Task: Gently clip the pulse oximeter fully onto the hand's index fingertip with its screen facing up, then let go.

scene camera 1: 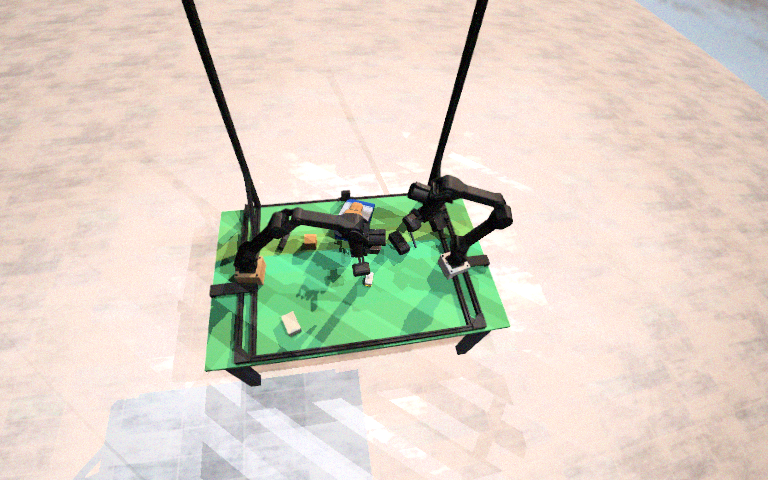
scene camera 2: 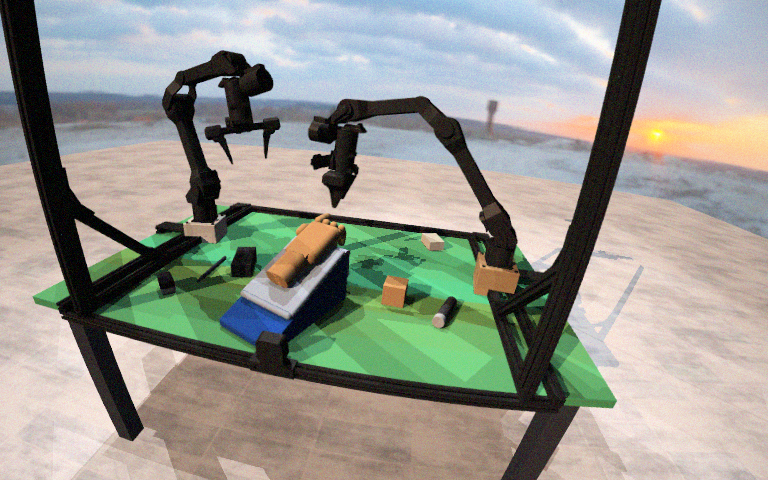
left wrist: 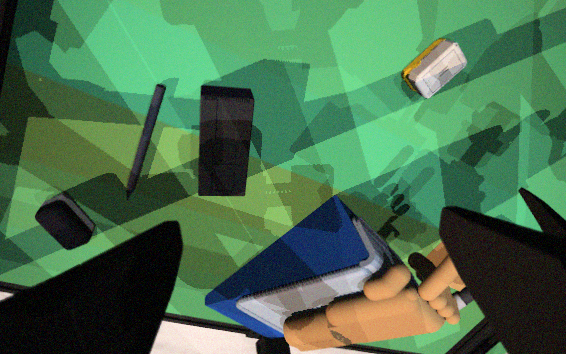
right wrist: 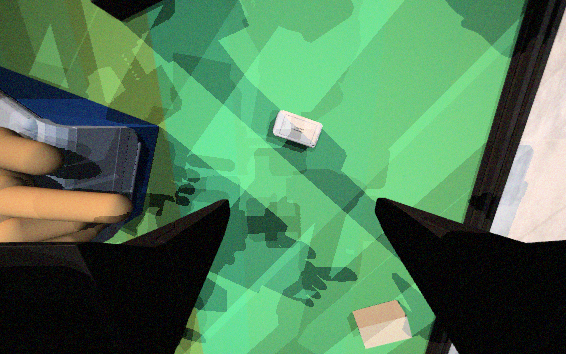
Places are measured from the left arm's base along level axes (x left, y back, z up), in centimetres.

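Where they show: left gripper, fingertip midpoint: [scene camera 2: 249,161] [left wrist: 311,227]; right gripper, fingertip midpoint: [scene camera 1: 359,263] [scene camera 2: 338,203] [left wrist: 563,144] [right wrist: 302,205]; left arm's base, origin of the base link: [scene camera 1: 455,260] [scene camera 2: 205,219]; right arm's base, origin of the base link: [scene camera 1: 248,266] [scene camera 2: 498,262].
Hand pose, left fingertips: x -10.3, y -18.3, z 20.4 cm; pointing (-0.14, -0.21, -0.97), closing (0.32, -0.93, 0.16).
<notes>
Things, the pixels of their top centre, and the offset from my left fingertips.
- pulse oximeter, middle of its top: [left wrist: 442,72] [right wrist: 297,129] [scene camera 1: 369,277] dy -19.7, dx +3.9, dz -23.0 cm
- black box, middle of its top: [left wrist: 224,151] [scene camera 2: 244,255] [scene camera 1: 399,240] dy +0.0, dx -8.9, dz -22.8 cm
- dark pen, middle of its top: [left wrist: 141,149] [scene camera 2: 211,267] dy +8.0, dx -11.6, dz -25.4 cm
- small black object, middle of its top: [left wrist: 61,231] [scene camera 2: 165,276] dy +15.1, dx -21.7, dz -23.1 cm
- orange cube, middle of its top: [left wrist: 462,276] [scene camera 2: 396,281] [scene camera 1: 310,238] dy -38.2, dx -22.1, dz -21.3 cm
- dark cylinder, middle of its top: [scene camera 2: 446,305] [scene camera 1: 284,237] dy -48.8, dx -28.1, dz -23.6 cm
- cream block, middle of its top: [right wrist: 385,333] [scene camera 2: 433,237] [scene camera 1: 290,322] dy -55.4, dx +12.0, dz -23.3 cm
The pulse oximeter [scene camera 1: 368,279] [left wrist: 434,68] [right wrist: 297,129], a small white block with a yellow side, lies on the green table, apart from the hand. It does not show in scene camera 2. The tan hand [scene camera 2: 317,240] [left wrist: 390,315] rests on a grey-topped blue wedge [scene camera 2: 249,323] [left wrist: 300,255]; its extended fingers [right wrist: 65,204] reach past the wedge's end in the right wrist view. My right gripper [scene camera 2: 335,204] [right wrist: 302,205] is open and empty, pointing down above the table near the oximeter. My left gripper [scene camera 2: 248,159] [left wrist: 311,227] is open and empty, high above the table.
A black box [scene camera 1: 398,242] [scene camera 2: 243,261] [left wrist: 226,142], a dark pen [scene camera 2: 211,268] [left wrist: 146,140] and a small black object [scene camera 2: 165,282] [left wrist: 65,222] lie left of the wedge in scene camera 2. An orange cube [scene camera 2: 394,291], a dark cylinder [scene camera 2: 444,312] and a cream block [scene camera 2: 432,241] [right wrist: 382,324] lie right.
</notes>
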